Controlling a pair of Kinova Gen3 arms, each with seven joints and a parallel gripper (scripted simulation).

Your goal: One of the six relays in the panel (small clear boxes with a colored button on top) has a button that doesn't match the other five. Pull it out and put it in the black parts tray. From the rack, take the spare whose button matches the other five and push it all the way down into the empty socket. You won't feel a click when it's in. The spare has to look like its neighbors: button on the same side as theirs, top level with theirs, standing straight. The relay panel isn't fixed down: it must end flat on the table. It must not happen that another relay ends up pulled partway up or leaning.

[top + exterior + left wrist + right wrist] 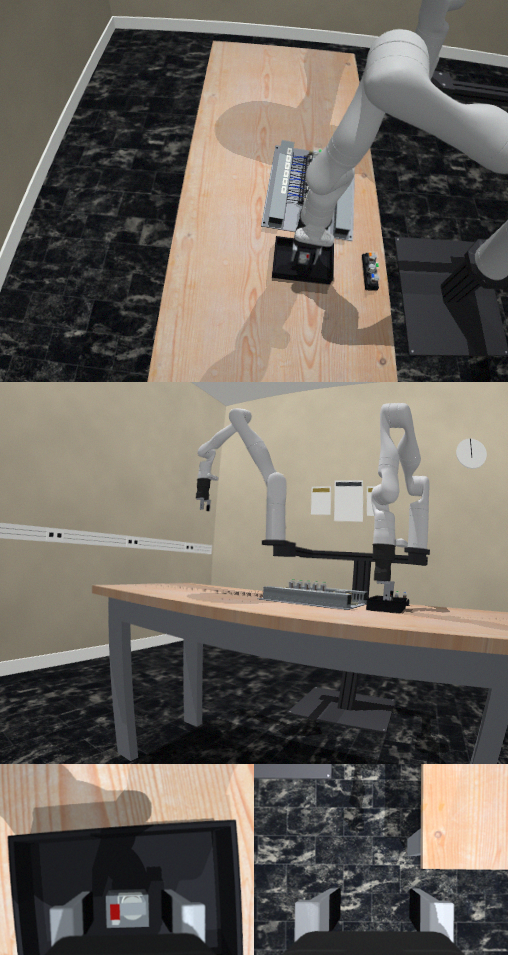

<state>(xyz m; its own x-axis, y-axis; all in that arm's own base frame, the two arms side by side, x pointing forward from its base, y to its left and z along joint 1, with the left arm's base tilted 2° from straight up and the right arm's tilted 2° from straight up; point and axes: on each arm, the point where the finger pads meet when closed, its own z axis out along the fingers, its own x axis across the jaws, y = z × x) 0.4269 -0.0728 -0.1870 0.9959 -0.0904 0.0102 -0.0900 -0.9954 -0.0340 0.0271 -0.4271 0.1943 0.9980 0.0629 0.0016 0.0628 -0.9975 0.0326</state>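
Note:
My left gripper is now 20 mm above the black parts tray. Also, from my left hand: spare rack 190 mm behind, 40 mm to the left, 30 mm below; then relay panel 250 mm to the right, 60 mm behind, 20 mm below.

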